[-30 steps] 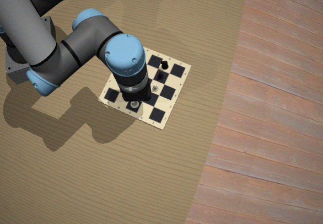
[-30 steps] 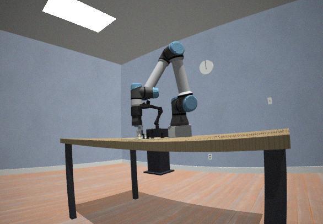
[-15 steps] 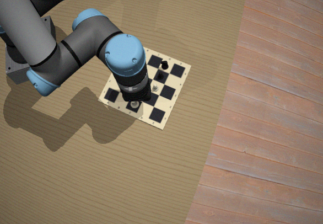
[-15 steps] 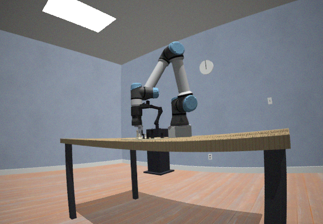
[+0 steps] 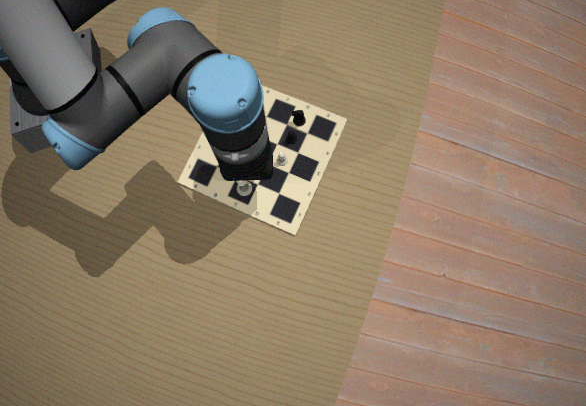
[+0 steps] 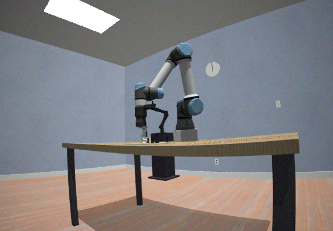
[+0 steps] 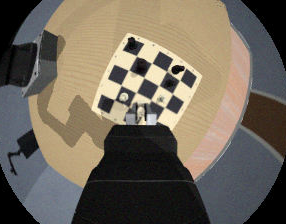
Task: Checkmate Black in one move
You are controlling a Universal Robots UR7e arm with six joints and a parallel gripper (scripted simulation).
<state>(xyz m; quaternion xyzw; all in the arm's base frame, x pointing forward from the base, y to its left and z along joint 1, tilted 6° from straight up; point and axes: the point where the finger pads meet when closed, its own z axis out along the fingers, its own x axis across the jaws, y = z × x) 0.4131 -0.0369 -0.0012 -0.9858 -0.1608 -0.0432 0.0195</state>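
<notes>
Now: the dark chess piece 8 cm to the left of my hand, 3 cm behind it and 2 cm below it. The rest, counted from my hand: chessboard 6 cm below, 4 cm to the left.
</notes>
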